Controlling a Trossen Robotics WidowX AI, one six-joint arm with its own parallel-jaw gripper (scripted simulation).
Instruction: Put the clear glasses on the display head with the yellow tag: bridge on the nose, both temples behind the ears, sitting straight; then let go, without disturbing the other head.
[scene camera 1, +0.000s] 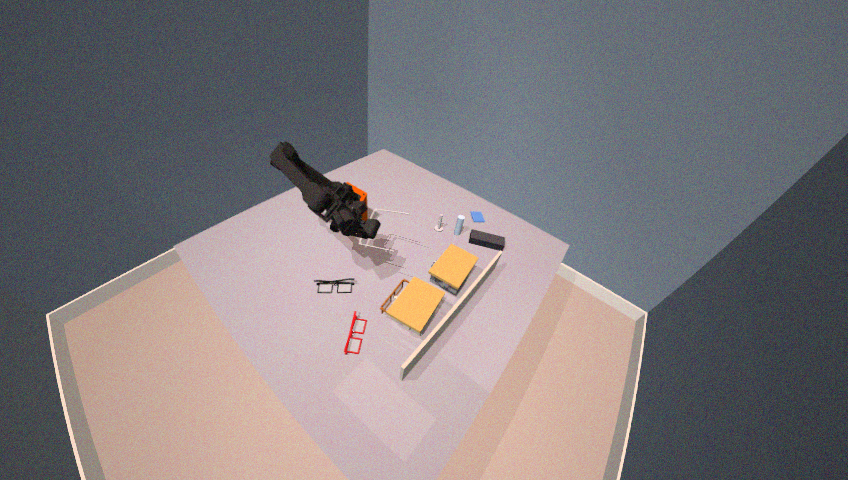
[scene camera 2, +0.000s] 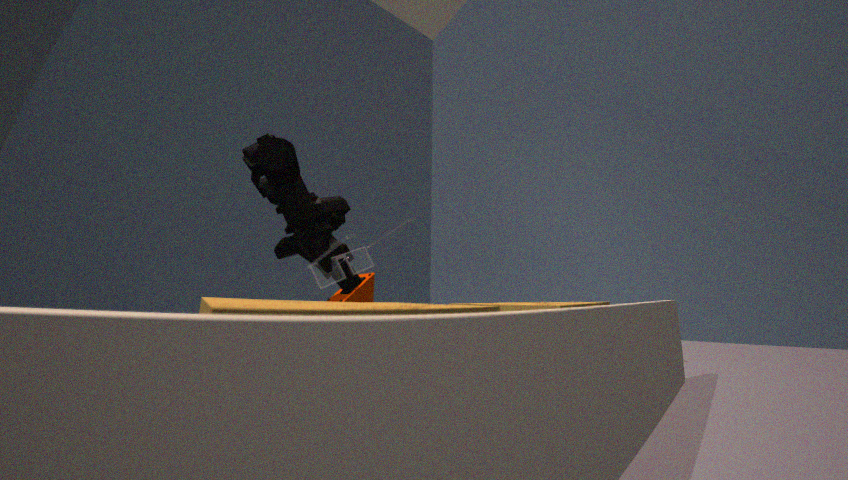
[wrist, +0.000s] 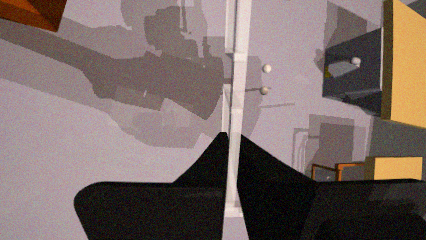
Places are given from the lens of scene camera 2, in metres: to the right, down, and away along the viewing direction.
my gripper (scene camera 2: 328, 272): -0.17, 0.06, 0.45
long low wall (scene camera 2: 582, 385): 0.08, 0.07, 0.12
grey display head (scene camera 2: 514, 306): 0.08, 0.06, 0.22
The marked spots on the long low wall and the grey display head are 0.10 m apart.
